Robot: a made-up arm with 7 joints.
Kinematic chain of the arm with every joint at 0, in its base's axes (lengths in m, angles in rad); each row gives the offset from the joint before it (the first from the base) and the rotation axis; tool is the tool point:
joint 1: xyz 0 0.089 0 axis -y
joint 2: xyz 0 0.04 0 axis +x
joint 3: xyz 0 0 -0.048 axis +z
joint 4: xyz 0 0 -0.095 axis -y
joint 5: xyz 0 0 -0.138 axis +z
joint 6: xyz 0 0 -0.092 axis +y
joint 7: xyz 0 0 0 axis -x
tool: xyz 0 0 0
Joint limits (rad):
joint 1: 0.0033..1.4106
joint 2: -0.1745..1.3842
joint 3: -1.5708..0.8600
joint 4: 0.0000..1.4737
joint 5: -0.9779..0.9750
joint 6: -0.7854..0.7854
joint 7: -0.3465..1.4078
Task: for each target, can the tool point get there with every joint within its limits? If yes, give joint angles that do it. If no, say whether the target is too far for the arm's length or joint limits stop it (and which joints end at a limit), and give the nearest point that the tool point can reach.
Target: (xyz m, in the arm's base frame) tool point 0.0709 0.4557 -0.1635
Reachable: yes | joints 0.2294 1.0836 -0.0613 0.1395 0.7789 0.4773 0.1283
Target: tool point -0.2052 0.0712 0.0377
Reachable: no: joint limits stop it (at a limit: joint 1, joint 2, joint 3, joint 4) | nearest point -0.1142 0.3236 0.1697 | short by 0.299 m
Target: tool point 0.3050 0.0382 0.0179
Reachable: yes | joints 1.0778 0.1647 -0.6903 1.1267 -0.7030 0.3794 0.8607
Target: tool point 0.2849 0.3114 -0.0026
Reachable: yes | joints 0.9747 0.3649 0.4980 0.8960 0.4093 -0.4888 0.6398
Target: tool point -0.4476 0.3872 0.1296
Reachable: no: too far | nearest point -0.1142 0.3236 0.1697 | short by 0.342 m
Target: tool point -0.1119 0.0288 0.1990
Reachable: no: joint limits stop it (at a limit: joint 1, joint 2, joint 4) | nearest point 0.1684 -0.0278 0.1636 | short by 0.288 m
